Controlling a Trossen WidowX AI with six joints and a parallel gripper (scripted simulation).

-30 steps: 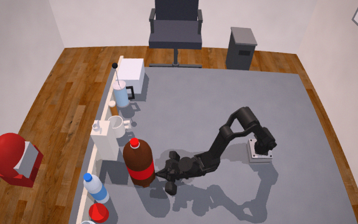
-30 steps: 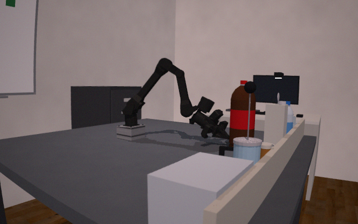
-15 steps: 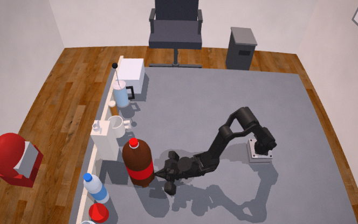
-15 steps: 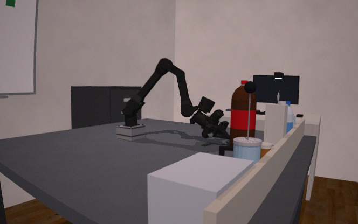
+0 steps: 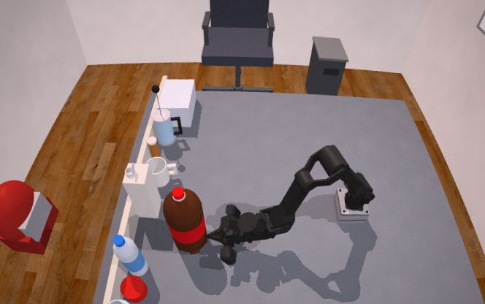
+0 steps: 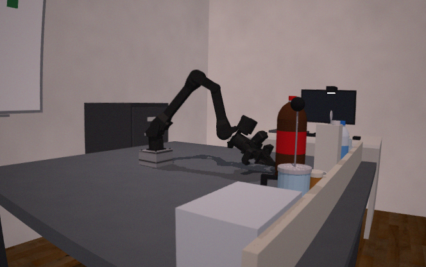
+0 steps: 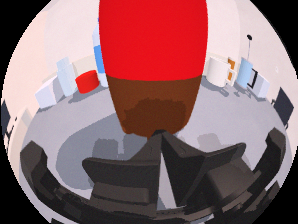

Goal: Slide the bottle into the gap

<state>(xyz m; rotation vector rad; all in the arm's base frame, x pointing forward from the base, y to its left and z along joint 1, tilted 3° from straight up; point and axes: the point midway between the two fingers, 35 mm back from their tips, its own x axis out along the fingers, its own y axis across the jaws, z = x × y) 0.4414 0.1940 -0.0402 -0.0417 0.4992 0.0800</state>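
The brown cola bottle is 8 cm ahead of my hand, 1 cm to the left of it and 10 cm above it. Also, from my hand: red cup: 21 cm ahead, 22 cm to the left, 3 cm below; low beige rail: 31 cm ahead, 8 cm to the right; water bottle: 23 cm ahead, 14 cm to the left, 5 cm above.
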